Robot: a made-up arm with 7 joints.
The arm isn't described. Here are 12 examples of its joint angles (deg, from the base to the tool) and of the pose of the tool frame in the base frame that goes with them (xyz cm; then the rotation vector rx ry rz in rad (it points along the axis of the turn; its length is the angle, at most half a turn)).
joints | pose
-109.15 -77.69 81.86 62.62 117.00 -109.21 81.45 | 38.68 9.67 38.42 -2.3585 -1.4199 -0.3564
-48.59 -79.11 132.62 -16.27 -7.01 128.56 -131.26 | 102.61 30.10 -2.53 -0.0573 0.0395 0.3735
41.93 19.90 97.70 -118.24 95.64 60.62 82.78 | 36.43 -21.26 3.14 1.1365 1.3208 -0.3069
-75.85 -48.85 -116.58 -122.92 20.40 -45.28 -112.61 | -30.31 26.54 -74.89 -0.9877 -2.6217 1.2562
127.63 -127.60 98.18 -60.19 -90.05 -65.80 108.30 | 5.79 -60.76 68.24 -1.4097 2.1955 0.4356
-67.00 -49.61 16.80 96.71 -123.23 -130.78 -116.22 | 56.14 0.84 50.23 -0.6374 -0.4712 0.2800
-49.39 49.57 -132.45 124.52 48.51 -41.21 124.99 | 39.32 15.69 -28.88 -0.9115 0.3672 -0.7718
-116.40 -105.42 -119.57 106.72 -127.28 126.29 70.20 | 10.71 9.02 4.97 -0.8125 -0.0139 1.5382
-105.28 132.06 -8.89 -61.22 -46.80 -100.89 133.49 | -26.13 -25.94 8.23 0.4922 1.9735 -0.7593
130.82 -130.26 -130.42 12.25 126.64 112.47 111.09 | 14.45 -48.27 -7.10 0.7150 1.1932 -0.1747
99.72 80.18 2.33 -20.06 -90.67 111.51 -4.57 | -3.33 -10.33 49.27 0.6327 -2.8420 -0.2684
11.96 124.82 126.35 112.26 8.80 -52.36 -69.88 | -20.36 79.03 85.26 1.5150 1.8621 1.7912
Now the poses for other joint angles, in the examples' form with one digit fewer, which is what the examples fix.
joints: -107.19 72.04 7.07 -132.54 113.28 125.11 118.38
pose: -15.0 -13.7 67.4 -0.995 -0.813 -0.370
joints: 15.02 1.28 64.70 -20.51 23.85 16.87 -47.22
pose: 61.6 -30.8 -14.7 -0.588 0.102 -0.723
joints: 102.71 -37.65 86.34 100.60 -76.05 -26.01 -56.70
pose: 35.5 -50.6 -38.6 -1.894 1.268 0.719
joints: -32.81 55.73 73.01 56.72 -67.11 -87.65 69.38
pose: -21.1 11.1 -39.0 0.341 0.809 -0.460
